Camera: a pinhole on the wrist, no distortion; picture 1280 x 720 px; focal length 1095.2 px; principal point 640.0 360.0 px. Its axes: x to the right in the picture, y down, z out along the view. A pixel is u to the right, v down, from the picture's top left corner.
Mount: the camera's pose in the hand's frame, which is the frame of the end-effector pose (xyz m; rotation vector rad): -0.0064 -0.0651 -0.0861 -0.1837 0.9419 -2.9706
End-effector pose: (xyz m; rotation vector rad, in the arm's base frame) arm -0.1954 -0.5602 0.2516 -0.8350 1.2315 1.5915
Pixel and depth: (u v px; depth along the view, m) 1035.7 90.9 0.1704
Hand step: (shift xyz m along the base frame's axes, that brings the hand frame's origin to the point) 0.1418 0.0767 0.0203
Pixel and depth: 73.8 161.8 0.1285
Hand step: 0.0842 0.0511 -0.1001
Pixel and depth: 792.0 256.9 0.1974
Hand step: 0.1601 0.0932 -0.0225
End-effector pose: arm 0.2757 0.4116 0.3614 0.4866 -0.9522 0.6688
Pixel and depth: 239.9 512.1 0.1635
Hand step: 0.1369 -0.1178 0.0599
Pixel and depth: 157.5 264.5 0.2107
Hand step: 0.1132 -0.1379 0.1235
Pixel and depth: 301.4 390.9 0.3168
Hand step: 0.1386 -0.2358 0.1658
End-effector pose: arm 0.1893 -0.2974 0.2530 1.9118 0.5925 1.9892
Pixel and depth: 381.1 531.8 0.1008
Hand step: -0.0250 0.1293 -0.0428
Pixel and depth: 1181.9 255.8 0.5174
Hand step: 0.3800 0.2197 -0.3325
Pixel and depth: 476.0 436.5 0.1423
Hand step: 0.0110 0.1499 -0.0495
